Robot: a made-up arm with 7 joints. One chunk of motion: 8 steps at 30 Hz.
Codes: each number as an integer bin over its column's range. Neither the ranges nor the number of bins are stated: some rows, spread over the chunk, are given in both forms.
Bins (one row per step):
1: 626 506 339 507 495 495
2: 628 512 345 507 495 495
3: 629 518 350 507 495 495
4: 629 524 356 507 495 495
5: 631 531 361 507 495 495
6: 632 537 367 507 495 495
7: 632 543 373 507 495 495
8: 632 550 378 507 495 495
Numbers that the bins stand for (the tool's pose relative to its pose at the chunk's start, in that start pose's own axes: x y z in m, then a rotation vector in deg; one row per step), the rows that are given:
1: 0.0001 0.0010 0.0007 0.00 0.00 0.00
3: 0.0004 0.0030 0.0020 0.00 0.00 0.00
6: 0.0006 0.0060 0.0041 0.00 0.00 0.00
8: 0.0006 0.0081 0.0054 0.00 0.00 0.00
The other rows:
2: 0.0003 0.0020 0.0014 0.00 0.00 0.00
4: 0.0004 0.0039 0.0028 0.00 0.00 0.00
5: 0.0005 0.0050 0.0034 0.00 0.00 0.00
7: 0.0006 0.0070 0.0048 0.00 0.00 0.00

